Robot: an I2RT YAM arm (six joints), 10 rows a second.
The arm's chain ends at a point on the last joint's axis. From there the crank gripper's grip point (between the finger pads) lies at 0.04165 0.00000 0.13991 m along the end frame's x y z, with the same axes.
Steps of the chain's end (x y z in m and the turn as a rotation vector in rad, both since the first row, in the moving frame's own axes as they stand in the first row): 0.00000 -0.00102 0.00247 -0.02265 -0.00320 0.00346; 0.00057 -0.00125 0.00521 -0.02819 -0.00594 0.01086; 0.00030 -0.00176 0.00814 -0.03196 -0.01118 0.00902; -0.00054 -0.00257 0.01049 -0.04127 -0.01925 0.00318; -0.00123 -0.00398 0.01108 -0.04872 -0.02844 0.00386; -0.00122 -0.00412 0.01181 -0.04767 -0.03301 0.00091; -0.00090 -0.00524 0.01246 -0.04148 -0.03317 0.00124; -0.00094 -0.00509 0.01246 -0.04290 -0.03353 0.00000; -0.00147 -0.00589 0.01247 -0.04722 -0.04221 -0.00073; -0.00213 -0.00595 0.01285 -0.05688 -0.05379 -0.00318; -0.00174 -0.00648 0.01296 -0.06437 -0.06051 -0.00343
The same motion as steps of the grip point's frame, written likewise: -0.00045 0.00229 0.00257 -0.02265 -0.00320 0.00346; -0.00029 0.00314 0.00539 -0.02819 -0.00594 0.01086; -0.00129 0.00309 0.00852 -0.03196 -0.01118 0.00902; -0.00325 0.00335 0.01114 -0.04127 -0.01925 0.00318; -0.00524 0.00301 0.01204 -0.04872 -0.02844 0.00386; -0.00586 0.00261 0.01295 -0.04767 -0.03301 0.00091; -0.00557 0.00064 0.01364 -0.04148 -0.03317 0.00124; -0.00565 0.00094 0.01365 -0.04290 -0.03353 0.00000; -0.00741 0.00073 0.01395 -0.04722 -0.04221 -0.00073; -0.00970 0.00194 0.01466 -0.05688 -0.05379 -0.00318; -0.01026 0.00247 0.01494 -0.06437 -0.06051 -0.00343
